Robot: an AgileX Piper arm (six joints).
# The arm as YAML. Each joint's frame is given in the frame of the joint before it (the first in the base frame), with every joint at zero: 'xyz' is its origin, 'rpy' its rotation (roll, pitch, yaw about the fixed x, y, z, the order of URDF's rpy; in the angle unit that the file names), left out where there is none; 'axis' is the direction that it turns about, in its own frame. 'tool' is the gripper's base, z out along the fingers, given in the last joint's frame.
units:
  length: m
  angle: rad
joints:
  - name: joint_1
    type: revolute
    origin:
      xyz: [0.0, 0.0, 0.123]
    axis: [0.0, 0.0, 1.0]
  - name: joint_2
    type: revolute
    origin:
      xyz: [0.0, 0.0, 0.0]
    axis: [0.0, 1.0, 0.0]
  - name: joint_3
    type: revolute
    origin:
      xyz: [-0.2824, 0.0, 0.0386]
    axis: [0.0, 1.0, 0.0]
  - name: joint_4
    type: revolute
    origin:
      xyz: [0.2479, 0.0, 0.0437]
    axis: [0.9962, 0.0, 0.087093]
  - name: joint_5
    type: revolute
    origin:
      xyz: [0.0, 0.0, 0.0]
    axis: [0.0, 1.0, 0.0]
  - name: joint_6
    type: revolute
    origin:
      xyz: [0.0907, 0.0, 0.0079]
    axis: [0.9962, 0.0, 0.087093]
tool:
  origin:
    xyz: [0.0, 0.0, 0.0]
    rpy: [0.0, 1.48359, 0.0]
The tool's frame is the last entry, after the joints.
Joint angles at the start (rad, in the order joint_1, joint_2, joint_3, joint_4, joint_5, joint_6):
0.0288, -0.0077, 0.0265, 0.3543, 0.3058, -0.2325
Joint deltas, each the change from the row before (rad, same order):
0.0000, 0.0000, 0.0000, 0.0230, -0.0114, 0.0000
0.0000, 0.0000, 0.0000, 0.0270, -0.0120, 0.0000
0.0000, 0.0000, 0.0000, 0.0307, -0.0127, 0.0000
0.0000, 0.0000, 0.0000, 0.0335, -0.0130, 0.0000
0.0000, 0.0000, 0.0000, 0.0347, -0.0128, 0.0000
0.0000, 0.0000, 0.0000, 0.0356, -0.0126, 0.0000
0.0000, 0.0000, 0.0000, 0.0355, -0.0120, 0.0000
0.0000, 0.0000, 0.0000, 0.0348, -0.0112, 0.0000
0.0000, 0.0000, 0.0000, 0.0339, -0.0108, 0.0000
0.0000, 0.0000, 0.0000, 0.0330, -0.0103, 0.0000
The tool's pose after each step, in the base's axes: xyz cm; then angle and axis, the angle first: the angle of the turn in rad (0 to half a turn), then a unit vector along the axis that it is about. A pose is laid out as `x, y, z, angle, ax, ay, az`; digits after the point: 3 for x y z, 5 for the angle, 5 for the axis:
5.428, 1.131, 17.988, 1.79302, 0.00702, 0.99311, 0.11694
5.450, 1.157, 18.114, 1.78282, 0.01886, 0.99132, 0.13009
5.472, 1.181, 18.248, 1.77260, 0.03245, 0.98889, 0.14505
5.492, 1.204, 18.387, 1.76287, 0.04745, 0.98576, 0.16135
5.511, 1.221, 18.525, 1.75407, 0.06318, 0.98197, 0.17815
5.529, 1.232, 18.662, 1.74625, 0.07949, 0.97752, 0.19527
5.544, 1.238, 18.792, 1.73970, 0.09590, 0.97251, 0.21221
5.558, 1.238, 18.913, 1.73450, 0.11206, 0.96704, 0.22866
5.570, 1.233, 19.029, 1.73021, 0.12795, 0.96118, 0.24448
5.581, 1.222, 19.138, 1.72687, 0.14350, 0.95497, 0.25969

